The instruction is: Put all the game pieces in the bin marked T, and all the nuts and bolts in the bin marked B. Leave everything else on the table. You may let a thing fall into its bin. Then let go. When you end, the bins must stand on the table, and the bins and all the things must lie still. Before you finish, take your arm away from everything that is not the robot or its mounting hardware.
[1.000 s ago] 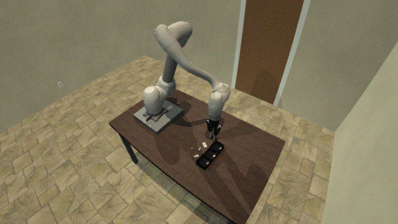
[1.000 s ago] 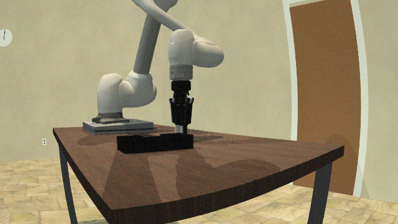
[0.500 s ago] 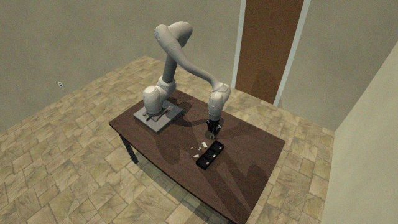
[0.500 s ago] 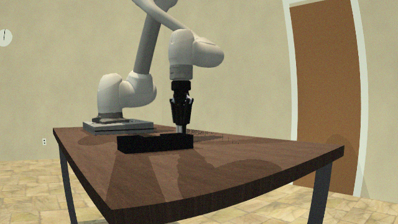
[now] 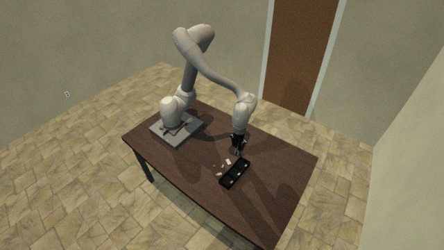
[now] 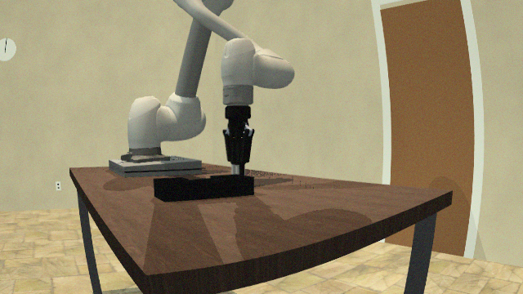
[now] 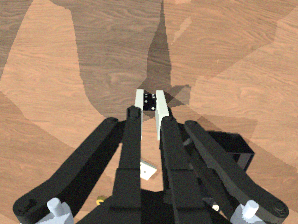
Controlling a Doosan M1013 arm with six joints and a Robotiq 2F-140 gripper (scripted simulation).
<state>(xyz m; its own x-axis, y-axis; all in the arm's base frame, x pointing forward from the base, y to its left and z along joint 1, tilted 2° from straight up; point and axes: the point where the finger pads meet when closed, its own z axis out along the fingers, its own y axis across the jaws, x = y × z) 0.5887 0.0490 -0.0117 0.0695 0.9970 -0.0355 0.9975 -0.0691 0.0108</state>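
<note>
Now: the black bin 170 mm to the right of my hand, 70 mm ahead of it and 10 mm below it. Round my hand: white domino 100 mm to the right, 30 mm below, 20 mm behind; gold ring-shaped nut 190 mm to the right, 90 mm behind, 30 mm below; dark piece 30 mm below.
</note>
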